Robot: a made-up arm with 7 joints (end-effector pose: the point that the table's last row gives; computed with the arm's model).
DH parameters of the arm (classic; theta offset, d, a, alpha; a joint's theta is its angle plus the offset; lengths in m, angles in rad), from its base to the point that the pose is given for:
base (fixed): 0.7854 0 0.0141 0
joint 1: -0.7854 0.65 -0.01 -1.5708
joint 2: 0 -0.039 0.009 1.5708
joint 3: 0 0.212 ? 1.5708
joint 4: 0 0.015 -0.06 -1.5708
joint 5: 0 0.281 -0.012 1.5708
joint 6: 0 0.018 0.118 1.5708
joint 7: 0 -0.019 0.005 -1.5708
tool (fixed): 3.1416 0.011 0 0
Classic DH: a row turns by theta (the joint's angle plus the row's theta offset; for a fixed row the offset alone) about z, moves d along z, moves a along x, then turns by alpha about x.
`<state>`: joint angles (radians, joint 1 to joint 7).
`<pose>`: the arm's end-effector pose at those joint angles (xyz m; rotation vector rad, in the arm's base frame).
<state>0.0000 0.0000 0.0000 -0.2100 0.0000 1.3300 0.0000</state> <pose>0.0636 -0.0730 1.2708 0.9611 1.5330 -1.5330</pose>
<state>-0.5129 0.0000 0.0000 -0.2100 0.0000 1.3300 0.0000</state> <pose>0.0160 -0.0887 1.2708 1.4317 1.3454 -1.8748</pose>
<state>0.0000 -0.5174 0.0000 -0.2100 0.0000 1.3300 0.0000</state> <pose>-0.2518 -0.0730 1.2210 1.2400 1.1600 -1.1600</pose>
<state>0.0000 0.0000 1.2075 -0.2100 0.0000 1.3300 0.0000</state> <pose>0.0695 0.0064 1.2708 -0.0703 1.6053 -0.6361</pose>
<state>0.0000 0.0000 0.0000 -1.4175 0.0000 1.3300 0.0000</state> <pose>0.4299 -0.0730 0.9842 0.0953 -2.1767 2.1767</pose>
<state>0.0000 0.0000 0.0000 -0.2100 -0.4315 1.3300 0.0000</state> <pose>0.0519 -0.0699 1.2733 1.2894 1.3009 -1.8723</pose>
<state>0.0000 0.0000 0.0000 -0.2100 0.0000 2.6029 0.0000</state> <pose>-0.0759 -0.0730 1.2216 1.4903 0.5855 -0.5855</pose>
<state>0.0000 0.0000 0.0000 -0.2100 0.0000 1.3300 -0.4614</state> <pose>0.0655 -0.0697 1.2748 0.5524 1.2014 -1.6163</pose>
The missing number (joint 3, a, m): 0.03
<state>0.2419 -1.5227 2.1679 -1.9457 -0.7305 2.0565 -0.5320</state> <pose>-0.2838 0.2579 0.4002 -0.3315 -1.5671 -0.8781</pose>
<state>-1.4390 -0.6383 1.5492 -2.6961 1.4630 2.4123 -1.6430</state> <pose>0.2239 -0.1213 0.6753 -0.2388 1.8574 -1.7280</pose>
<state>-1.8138 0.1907 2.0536 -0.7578 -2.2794 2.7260 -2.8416</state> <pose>0.1810 0.0820 1.1029 1.9328 1.2381 0.9548</pose>
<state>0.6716 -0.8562 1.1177 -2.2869 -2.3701 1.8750 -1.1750</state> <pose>-0.0990 0.2968 0.7185 0.1166 -2.4429 -1.4979</pose>
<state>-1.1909 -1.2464 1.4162 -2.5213 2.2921 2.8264 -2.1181</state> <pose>0.1519 -0.0286 0.7720 0.2951 0.6887 -1.8721</pose>
